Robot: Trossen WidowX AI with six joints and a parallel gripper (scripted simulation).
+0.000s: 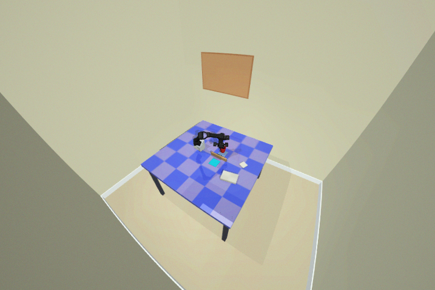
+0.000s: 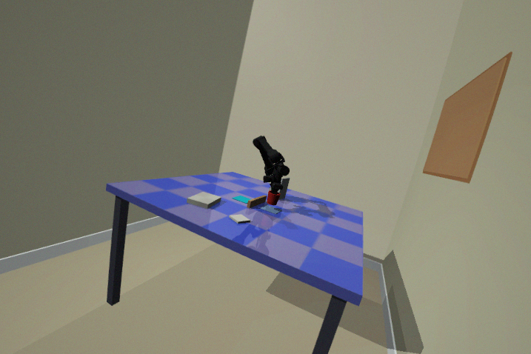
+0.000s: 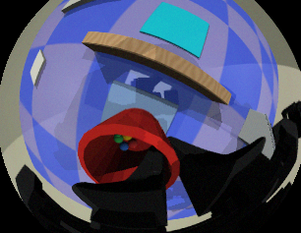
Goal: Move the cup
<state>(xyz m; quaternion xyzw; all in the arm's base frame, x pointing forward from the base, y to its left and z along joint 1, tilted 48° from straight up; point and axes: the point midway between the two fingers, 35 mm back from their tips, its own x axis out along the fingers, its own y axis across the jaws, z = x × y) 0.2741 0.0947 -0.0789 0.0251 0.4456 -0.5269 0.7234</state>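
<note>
Now: gripper tip 170 mm to the left of the turquoise pad, 80 mm above it and 50 mm short of it. From my gripper tip the other things lie so: pale blue pad 80 mm below, 20 mm to the left, 20 mm ahead; then wooden bar 80 mm to the right, 60 mm below, 40 mm ahead; then red cup 20 mm to the left, 20 mm ahead.
</note>
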